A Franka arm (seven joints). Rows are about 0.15 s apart.
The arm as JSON. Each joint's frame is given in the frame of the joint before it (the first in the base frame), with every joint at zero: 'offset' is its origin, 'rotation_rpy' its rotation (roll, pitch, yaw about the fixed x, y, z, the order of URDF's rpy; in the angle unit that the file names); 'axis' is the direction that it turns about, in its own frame. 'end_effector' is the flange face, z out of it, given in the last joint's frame.
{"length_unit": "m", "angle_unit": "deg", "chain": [
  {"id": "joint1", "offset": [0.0, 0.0, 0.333], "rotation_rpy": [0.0, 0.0, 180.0], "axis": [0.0, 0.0, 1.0]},
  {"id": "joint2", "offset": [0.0, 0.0, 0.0], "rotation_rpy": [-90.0, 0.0, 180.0], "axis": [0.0, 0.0, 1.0]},
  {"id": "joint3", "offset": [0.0, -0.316, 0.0], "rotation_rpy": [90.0, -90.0, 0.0], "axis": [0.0, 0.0, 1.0]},
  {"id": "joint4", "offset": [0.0, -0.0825, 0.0], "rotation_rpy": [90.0, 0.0, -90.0], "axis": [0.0, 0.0, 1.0]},
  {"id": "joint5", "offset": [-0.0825, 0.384, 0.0], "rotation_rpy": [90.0, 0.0, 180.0], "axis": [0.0, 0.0, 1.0]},
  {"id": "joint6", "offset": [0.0, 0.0, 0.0], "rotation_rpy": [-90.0, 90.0, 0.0], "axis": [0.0, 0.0, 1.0]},
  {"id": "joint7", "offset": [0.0, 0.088, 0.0], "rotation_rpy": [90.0, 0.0, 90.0], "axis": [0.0, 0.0, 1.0]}
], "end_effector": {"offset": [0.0, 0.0, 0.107], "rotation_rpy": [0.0, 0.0, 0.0]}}
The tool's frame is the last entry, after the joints.
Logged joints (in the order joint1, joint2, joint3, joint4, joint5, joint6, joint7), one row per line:
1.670, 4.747, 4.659, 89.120, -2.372, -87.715, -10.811
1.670, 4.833, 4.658, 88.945, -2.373, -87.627, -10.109
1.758, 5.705, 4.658, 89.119, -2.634, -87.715, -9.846
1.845, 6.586, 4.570, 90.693, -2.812, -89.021, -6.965
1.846, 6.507, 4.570, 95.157, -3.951, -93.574, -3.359
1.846, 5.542, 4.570, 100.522, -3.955, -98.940, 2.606
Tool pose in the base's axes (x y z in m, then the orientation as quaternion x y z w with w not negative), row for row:
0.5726, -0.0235, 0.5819, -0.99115, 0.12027, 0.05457, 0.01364
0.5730, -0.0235, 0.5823, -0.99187, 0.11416, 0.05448, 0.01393
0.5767, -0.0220, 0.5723, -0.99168, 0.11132, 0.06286, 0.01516
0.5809, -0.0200, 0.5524, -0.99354, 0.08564, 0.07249, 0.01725
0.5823, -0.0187, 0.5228, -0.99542, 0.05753, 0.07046, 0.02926
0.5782, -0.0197, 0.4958, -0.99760, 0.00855, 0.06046, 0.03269
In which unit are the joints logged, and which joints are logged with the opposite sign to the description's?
The joints are logged in degrees. Opposite sign: joint3, joint4, joint5, joint6, joint7.
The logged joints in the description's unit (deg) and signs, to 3 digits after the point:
1.670, 4.747, -4.659, -89.120, 2.372, 87.715, 10.811
1.670, 4.833, -4.658, -88.945, 2.373, 87.627, 10.109
1.758, 5.705, -4.658, -89.119, 2.634, 87.715, 9.846
1.845, 6.586, -4.570, -90.693, 2.812, 89.021, 6.965
1.846, 6.507, -4.570, -95.157, 3.951, 93.574, 3.359
1.846, 5.542, -4.570, -100.522, 3.955, 98.940, -2.606

